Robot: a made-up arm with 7 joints.
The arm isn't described. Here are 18 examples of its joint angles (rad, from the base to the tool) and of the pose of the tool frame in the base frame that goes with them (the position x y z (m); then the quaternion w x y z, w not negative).
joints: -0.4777 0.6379 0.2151 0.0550 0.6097 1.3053 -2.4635
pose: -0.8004 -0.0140 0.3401 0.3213 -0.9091 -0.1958 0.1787
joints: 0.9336 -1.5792 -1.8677 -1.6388 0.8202 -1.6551 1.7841
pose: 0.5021 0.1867 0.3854 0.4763 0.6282 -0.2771 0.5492
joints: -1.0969 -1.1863 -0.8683 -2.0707 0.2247 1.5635 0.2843
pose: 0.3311 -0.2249 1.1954 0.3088 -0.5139 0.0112 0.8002
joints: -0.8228 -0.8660 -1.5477 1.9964 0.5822 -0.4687 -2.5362
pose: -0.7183 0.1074 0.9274 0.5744 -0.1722 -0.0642 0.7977
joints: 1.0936 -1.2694 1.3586 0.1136 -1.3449 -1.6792 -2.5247
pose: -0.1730 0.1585 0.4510 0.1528 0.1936 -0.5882 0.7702
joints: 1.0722 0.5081 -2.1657 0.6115 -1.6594 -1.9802 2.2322
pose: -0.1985 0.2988 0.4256 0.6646 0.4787 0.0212 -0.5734
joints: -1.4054 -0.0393 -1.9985 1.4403 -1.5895 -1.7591 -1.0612
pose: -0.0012 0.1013 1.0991 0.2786 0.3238 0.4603 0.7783
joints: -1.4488 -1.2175 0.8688 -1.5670 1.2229 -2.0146 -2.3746
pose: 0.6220 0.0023 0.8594 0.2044 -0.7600 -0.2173 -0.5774
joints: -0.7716 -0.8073 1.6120 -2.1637 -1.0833 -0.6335 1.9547
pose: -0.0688 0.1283 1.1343 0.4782 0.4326 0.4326 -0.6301
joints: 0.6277 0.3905 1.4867 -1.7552 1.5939 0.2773 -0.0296
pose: -0.4356 0.8325 0.7673 0.2001 0.7466 -0.4590 0.4380
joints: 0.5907 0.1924 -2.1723 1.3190 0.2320 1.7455 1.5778
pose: 0.2526 -0.1789 0.2773 0.2273 -0.0811 -0.9627 -0.1222
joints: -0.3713 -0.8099 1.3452 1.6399 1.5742 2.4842 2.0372
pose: -0.6830 0.8865 1.0912 0.4293 -0.8746 -0.1195 0.1909
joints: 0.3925 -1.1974 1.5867 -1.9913 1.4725 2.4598 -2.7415
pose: 0.5650 0.4518 0.1969 0.0683 -0.6912 -0.4949 -0.5222
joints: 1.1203 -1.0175 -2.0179 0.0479 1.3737 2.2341 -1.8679
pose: 0.5505 -0.2647 0.4687 0.3076 -0.0790 0.0359 -0.9476
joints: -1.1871 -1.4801 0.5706 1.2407 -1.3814 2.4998 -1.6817
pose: -0.5751 0.3341 1.1160 0.8054 -0.0111 -0.5622 -0.1876
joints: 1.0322 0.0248 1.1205 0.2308 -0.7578 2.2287 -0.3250
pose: -0.7989 -0.0458 0.3479 0.6070 -0.4769 0.1351 0.6211
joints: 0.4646 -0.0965 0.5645 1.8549 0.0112 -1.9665 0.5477
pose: -0.2282 0.3079 0.1251 0.1324 -0.3874 0.2464 0.8784
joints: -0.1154 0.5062 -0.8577 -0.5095 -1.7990 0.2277 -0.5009
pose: -0.3429 -0.0290 0.8350 0.5144 0.1408 -0.1349 0.8351
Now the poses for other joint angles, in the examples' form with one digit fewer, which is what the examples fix.
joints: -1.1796 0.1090 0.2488 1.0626 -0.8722 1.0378 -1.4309
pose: -0.546 0.590 0.999 0.694 0.344 -0.498 -0.390
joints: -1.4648 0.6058 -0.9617 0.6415 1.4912 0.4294 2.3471
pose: -0.143 -0.006 0.273 0.199 0.972 -0.015 0.121
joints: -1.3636 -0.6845 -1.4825 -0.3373 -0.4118 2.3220 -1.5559
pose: 0.488 0.446 0.741 0.426 -0.047 0.891 -0.151
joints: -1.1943 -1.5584 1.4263 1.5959 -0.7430 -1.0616 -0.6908
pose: -0.252 0.208 1.069 0.185 0.061 0.510 -0.838
